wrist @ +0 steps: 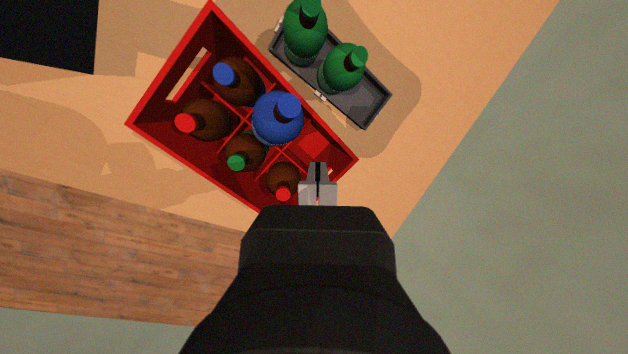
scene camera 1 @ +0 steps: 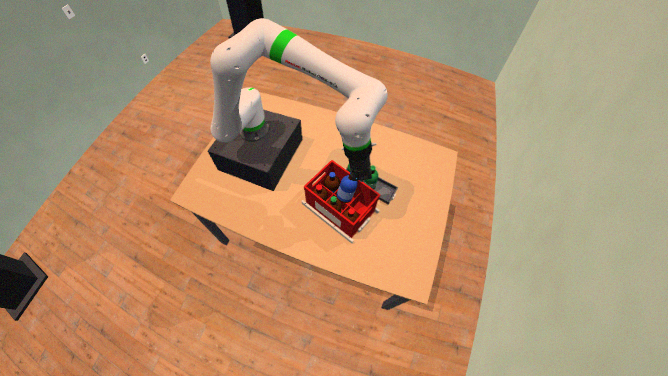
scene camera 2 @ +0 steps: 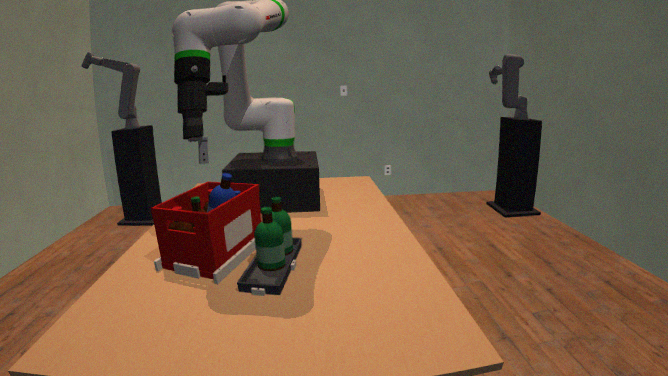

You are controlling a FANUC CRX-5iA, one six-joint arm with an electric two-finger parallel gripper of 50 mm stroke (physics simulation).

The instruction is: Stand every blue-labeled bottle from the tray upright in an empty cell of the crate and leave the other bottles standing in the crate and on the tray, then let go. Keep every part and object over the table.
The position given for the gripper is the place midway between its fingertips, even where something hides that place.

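Observation:
Scene camera 2 shows the gripper (scene camera 2: 203, 163) and a green bottle (scene camera 2: 269, 242). Visible in the wrist view: a blue-labeled bottle (wrist: 277, 118), as well as the gripper (wrist: 317, 172).

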